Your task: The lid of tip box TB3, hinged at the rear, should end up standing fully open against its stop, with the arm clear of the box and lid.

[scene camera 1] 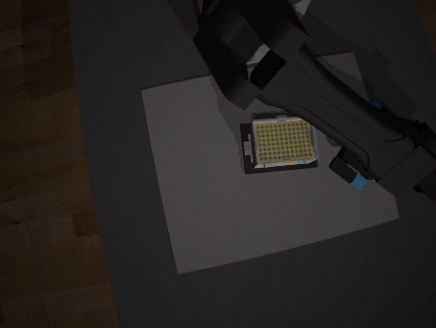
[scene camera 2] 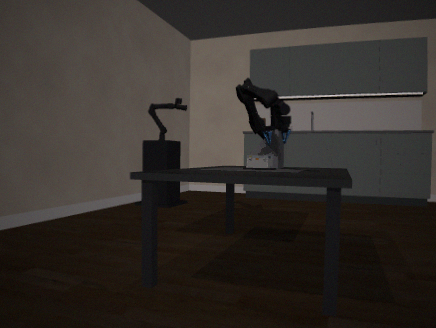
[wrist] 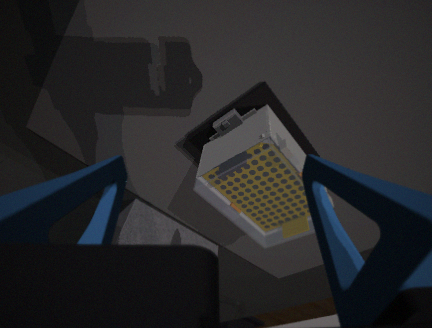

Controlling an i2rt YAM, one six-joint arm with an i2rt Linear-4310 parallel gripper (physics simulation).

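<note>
The tip box TB3 is whitish and stands upright, with a yellow perforated tip rack at its top. No raised lid shows. A pale see-through rim surrounds the rack, but I cannot tell for sure whether the clear lid lies closed over it. My gripper is open and empty. Its blue fingertips are above table height, to the right of the box in scene camera 1, apart from the box.
The box sits in a dark holder on a light mat. The mat lies on a dark table. My arm's links pass above and behind the box. Another arm stands on a black pedestal beyond the table.
</note>
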